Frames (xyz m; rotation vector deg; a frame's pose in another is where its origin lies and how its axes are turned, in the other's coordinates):
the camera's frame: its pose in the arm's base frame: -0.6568 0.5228 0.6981 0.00 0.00 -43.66
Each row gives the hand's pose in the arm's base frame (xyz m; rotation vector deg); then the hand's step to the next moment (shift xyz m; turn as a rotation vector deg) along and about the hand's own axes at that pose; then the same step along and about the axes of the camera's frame.
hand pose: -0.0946 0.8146 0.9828 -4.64 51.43 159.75
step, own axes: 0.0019 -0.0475 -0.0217 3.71 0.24 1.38
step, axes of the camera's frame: -0.0116 0.0240 -0.0450 -3.54 -1.59 0.83
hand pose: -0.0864 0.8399 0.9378 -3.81 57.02 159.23
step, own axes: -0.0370 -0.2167 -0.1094 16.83 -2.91 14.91
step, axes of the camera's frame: -0.0067 0.1164 -0.2161 -21.23 -0.40 7.95
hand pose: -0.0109 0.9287 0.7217 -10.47 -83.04 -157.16
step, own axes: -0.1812 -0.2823 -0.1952 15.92 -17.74 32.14
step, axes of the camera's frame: 0.1046 0.0913 -0.3624 -35.97 16.72 5.28
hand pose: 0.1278 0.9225 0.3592 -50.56 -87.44 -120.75
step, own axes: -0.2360 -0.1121 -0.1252 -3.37 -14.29 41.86
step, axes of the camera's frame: 0.1123 -0.0207 -0.2662 -27.32 34.77 -3.55
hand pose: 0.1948 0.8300 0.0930 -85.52 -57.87 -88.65
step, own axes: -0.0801 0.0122 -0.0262 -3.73 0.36 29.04
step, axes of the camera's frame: 0.0231 -0.0188 -0.0798 -9.22 27.58 -3.43
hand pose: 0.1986 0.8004 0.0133 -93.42 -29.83 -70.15
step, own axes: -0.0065 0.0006 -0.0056 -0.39 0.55 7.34
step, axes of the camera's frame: -0.0008 -0.0060 -0.0061 -1.70 7.15 -0.58
